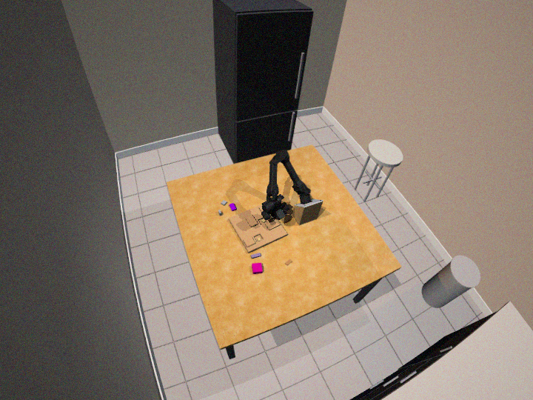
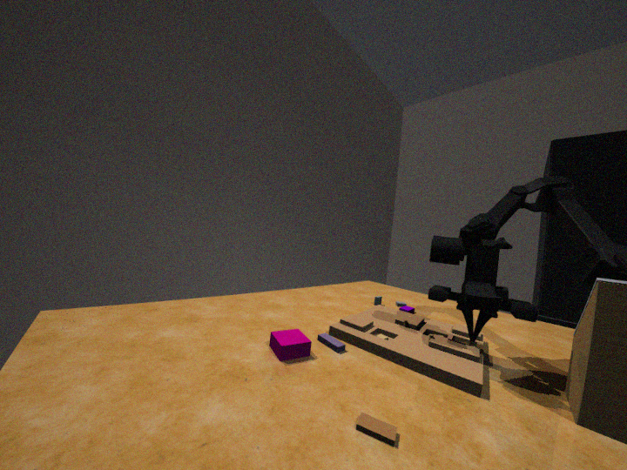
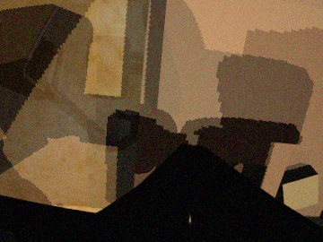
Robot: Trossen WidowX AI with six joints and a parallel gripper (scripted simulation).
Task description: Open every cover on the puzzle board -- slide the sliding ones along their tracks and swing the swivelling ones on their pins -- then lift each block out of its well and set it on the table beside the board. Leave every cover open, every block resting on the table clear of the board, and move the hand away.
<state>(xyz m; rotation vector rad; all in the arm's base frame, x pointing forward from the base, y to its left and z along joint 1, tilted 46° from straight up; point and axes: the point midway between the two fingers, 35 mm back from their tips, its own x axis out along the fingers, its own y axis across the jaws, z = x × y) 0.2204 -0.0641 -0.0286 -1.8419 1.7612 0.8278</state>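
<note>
Now: gripper tip 220 mm short of the purple block, 210 mm to the left of it and 30 mm above it. The rest, counted from my gripper tip: magenta block 250 mm ahead, 290 mm to the left, 30 mm below; then lavender block 220 mm ahead, 200 mm to the left, 40 mm below.
</note>
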